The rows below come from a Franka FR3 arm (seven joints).
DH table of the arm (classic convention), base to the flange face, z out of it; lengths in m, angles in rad. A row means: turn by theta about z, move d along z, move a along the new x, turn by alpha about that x. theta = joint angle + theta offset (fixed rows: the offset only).
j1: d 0.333, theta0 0, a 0, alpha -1.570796
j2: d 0, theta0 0, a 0, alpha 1.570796
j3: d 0.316, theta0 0, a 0.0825, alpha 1.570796
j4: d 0, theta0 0, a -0.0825, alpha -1.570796
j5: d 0.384, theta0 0, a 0, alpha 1.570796
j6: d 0, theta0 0, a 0.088, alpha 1.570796
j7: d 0.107, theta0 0, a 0, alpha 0
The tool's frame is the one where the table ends.
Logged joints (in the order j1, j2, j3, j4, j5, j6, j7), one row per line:
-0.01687, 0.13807, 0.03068, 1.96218, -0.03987, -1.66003, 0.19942
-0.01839, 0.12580, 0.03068, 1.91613, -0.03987, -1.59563, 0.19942
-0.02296, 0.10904, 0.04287, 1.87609, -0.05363, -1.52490, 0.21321
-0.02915, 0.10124, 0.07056, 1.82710, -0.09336, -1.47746, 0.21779
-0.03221, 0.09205, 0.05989, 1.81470, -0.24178, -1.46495, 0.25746
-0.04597, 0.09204, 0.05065, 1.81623, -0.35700, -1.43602, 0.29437
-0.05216, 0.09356, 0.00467, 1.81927, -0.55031, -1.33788, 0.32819
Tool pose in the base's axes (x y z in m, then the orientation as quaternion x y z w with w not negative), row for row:
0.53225, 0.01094, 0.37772, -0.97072, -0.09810, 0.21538, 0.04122
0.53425, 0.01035, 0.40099, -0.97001, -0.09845, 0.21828, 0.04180
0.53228, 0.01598, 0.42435, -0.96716, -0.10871, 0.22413, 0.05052
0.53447, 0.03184, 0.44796, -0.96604, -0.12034, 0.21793, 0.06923
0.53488, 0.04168, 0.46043, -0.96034, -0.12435, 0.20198, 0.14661
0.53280, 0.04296, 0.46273, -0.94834, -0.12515, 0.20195, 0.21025
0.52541, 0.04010, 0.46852, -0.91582, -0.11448, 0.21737, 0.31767
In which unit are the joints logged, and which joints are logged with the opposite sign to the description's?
The joints are logged in radians. Opposite sign: j4, j5, j6, j7.
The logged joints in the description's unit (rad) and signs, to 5 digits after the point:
-0.01687, 0.13807, 0.03068, -1.96218, 0.03987, 1.66003, -0.19942
-0.01839, 0.12580, 0.03068, -1.91613, 0.03987, 1.59563, -0.19942
-0.02296, 0.10904, 0.04287, -1.87609, 0.05363, 1.52490, -0.21321
-0.02915, 0.10124, 0.07056, -1.82710, 0.09336, 1.47746, -0.21779
-0.03221, 0.09205, 0.05989, -1.81470, 0.24178, 1.46495, -0.25746
-0.04597, 0.09204, 0.05065, -1.81623, 0.35700, 1.43602, -0.29437
-0.05216, 0.09356, 0.00467, -1.81927, 0.55031, 1.33788, -0.32819

